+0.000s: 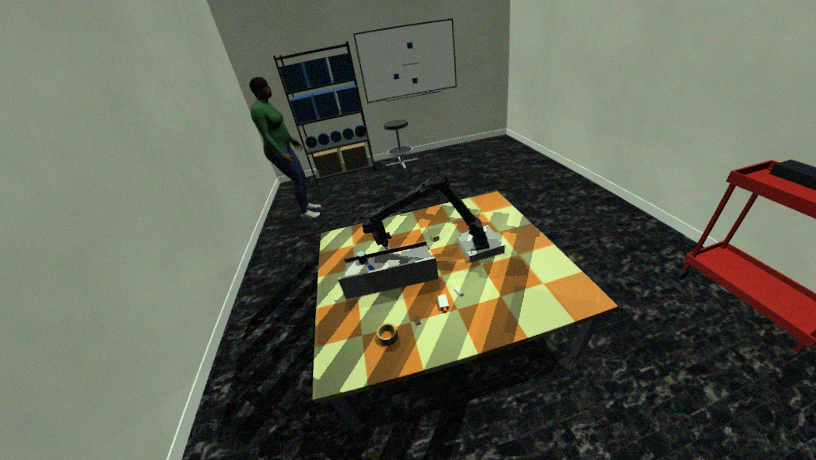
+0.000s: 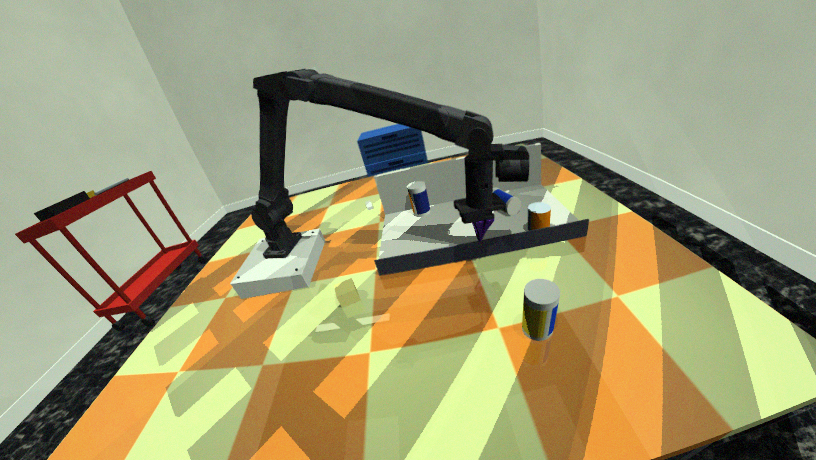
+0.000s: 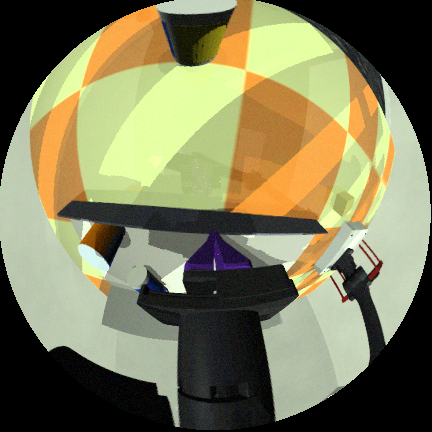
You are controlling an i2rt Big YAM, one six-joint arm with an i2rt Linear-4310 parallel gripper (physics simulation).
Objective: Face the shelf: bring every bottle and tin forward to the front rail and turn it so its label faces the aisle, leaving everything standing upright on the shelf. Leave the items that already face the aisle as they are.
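Places are measured from the arm's base along level axes (x back, y right, z up), in millimetres.
Where they show: gripper, fingertip midpoint: [image 1: 386, 249] [image 2: 479, 239] [image 3: 212, 234]; arm's base, origin of the base link: [image 1: 480, 243] [image 2: 283, 246] [image 3: 341, 258].
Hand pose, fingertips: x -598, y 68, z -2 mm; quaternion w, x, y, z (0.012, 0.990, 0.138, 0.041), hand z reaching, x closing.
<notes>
Things, the pixels of their top centre, and the offset from my fingertips. "spot": a spot on its surface instead.
- shelf, surface spot: [image 2: 451, 178] spot: dy -290, dx +58, dz +48 mm
- dark front rail, middle of its top: [image 3: 203, 232] [image 2: 483, 240] [image 1: 385, 250] dy -5, dx -10, dz -6 mm
- blue bottle with a white cap, middle of its top: [image 3: 147, 296] [image 2: 503, 192] dy -193, dx -90, dz +20 mm
- dark tin, middle of its top: [image 3: 92, 258] [image 2: 539, 207] dy -55, dx -158, dz +36 mm
- blue-labelled bottle, middle of its top: [image 2: 415, 185] dy -237, dx +168, dz +65 mm
- blue bottle, middle of its top: [image 2: 541, 290] dy +223, dx -88, dz +42 mm
- yellow block, middle of its top: [image 2: 344, 287] [image 3: 348, 206] dy +110, dx +323, dz -19 mm
- brown bowl, middle of its top: [image 1: 386, 331] dy -620, dx +13, dz -7 mm
- white box, middle of its top: [image 1: 443, 302] dy -467, dx +306, dz -29 mm
- small white piece, middle of its top: [image 1: 458, 290] dy -387, dx +401, dz -45 mm
My gripper [image 1: 385, 245] [image 2: 481, 235] [image 3: 212, 234] is shut and empty, its purple tips low over the shelf [image 1: 388, 279] [image 2: 451, 178], just behind the dark front rail [image 2: 422, 257] [image 3: 190, 220]. A blue bottle with a white cap [image 2: 506, 201] [image 3: 145, 279] lies tipped over behind the gripper, cap towards the rail. An orange and dark tin [image 2: 538, 217] [image 3: 103, 243] stands close to the rail at the end away from the arm's base. A blue-labelled bottle [image 2: 418, 200] stands by the back panel at the base end. A yellow and blue bottle [image 2: 540, 311] [image 3: 195, 39] stands on the table outside the rail.
A yellow block [image 2: 347, 292] [image 3: 343, 204] lies near the arm's base [image 2: 277, 274]. Behind the shelf lie a brown bowl [image 1: 386, 334], a white box [image 1: 443, 302] and a small white piece [image 1: 458, 291]. A red cart [image 2: 85, 211] and a person [image 1: 271, 128] are beyond the table.
</notes>
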